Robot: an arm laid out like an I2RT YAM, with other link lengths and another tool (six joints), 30 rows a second.
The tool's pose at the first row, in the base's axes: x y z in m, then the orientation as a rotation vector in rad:
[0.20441, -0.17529, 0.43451, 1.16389, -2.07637, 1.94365]
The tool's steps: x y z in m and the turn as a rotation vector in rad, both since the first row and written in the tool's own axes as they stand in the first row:
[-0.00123, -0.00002, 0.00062, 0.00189, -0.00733, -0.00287]
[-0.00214, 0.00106, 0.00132, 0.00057, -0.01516, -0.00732]
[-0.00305, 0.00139, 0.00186, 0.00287, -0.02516, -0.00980]
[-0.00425, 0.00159, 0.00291, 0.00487, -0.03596, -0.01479]
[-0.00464, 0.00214, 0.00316, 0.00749, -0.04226, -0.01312]
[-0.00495, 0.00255, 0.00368, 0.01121, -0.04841, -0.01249]
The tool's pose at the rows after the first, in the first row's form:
[0.20556, -0.17526, 0.43376, 1.17548, -2.07570, 1.94349]
[0.20591, -0.17554, 0.43225, 1.18835, -2.07601, 1.93845]
[0.20661, -0.17562, 0.43139, 1.20297, -2.07663, 1.93841]
[0.20781, -0.17600, 0.43039, 1.22055, -2.07529, 1.93667]
[0.20789, -0.17608, 0.42968, 1.22744, -2.07799, 1.93949]
[0.20811, -0.17643, 0.42907, 1.23520, -2.07875, 1.94328]

